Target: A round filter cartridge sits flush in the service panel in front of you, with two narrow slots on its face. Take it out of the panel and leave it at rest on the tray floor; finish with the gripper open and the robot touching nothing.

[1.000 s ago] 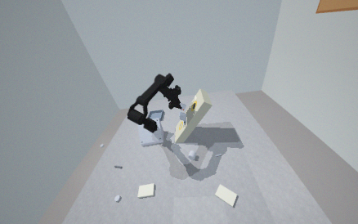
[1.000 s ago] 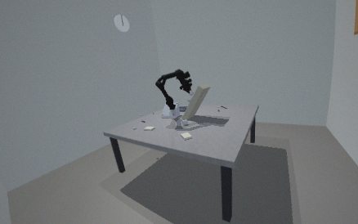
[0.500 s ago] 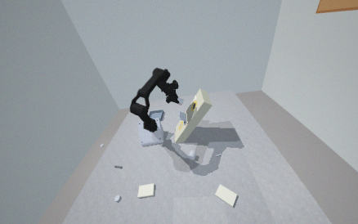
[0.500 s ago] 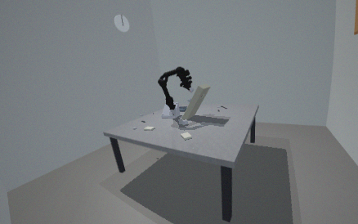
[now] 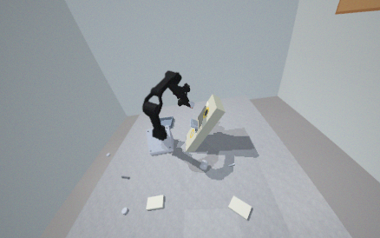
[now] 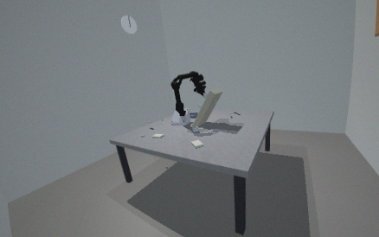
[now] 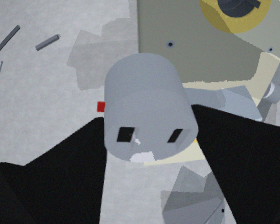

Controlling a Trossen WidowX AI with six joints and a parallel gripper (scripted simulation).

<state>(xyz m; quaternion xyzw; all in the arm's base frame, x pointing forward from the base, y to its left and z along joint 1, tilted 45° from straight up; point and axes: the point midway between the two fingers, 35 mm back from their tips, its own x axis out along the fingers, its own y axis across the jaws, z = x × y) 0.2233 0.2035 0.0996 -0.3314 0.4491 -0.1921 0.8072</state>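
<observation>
My gripper tip is 290 mm past the grey tray, 280 mm above it and 210 mm to the right of it. The rest, counted from my gripper tip: cream service panel: 110 mm below, 100 mm to the right, 60 mm ahead; then round filter cartridge: right at my gripper tip.
</observation>
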